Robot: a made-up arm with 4 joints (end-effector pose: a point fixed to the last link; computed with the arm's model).
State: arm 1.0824 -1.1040 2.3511 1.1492
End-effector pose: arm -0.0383 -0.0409 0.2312 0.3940 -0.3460 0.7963 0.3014
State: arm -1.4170 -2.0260 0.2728 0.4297
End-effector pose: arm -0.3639 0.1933 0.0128 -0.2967 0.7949 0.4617 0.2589
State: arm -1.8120 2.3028 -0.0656 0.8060
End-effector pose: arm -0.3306 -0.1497 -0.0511 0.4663 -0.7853 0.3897 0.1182
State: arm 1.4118 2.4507 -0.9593 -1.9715
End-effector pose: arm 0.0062 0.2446 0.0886 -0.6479 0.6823 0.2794 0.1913
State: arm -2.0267 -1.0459 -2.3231 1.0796
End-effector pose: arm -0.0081 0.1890 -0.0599 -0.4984 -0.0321 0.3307 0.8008
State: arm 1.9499 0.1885 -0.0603 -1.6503
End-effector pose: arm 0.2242 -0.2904 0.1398 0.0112 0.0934 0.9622 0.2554
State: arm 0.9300 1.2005 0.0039 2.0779
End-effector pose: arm 0.1548 0.2039 0.0525 -0.5637 -0.0366 0.4494 0.6921
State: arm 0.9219 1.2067 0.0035 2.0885
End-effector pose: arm 0.1526 0.2047 0.0527 -0.5662 -0.0362 0.4547 0.6865
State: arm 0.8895 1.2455 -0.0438 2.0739
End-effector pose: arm 0.1451 0.2088 0.0548 -0.5797 -0.0646 0.4385 0.6837
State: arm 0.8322 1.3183 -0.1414 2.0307
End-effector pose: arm 0.1313 0.2159 0.0595 -0.5990 -0.1277 0.3986 0.6826
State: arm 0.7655 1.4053 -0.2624 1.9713
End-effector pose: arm 0.1132 0.2235 0.0660 -0.6106 -0.2116 0.3468 0.6798
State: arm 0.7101 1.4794 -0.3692 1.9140
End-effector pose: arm 0.0962 0.2289 0.0722 -0.6089 -0.2892 0.2994 0.6753
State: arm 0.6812 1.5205 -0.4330 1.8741
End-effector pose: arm 0.0866 0.2315 0.0763 -0.6015 -0.3362 0.2688 0.6730
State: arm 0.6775 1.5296 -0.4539 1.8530
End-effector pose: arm 0.0853 0.2322 0.0781 -0.5965 -0.3515 0.2547 0.6751
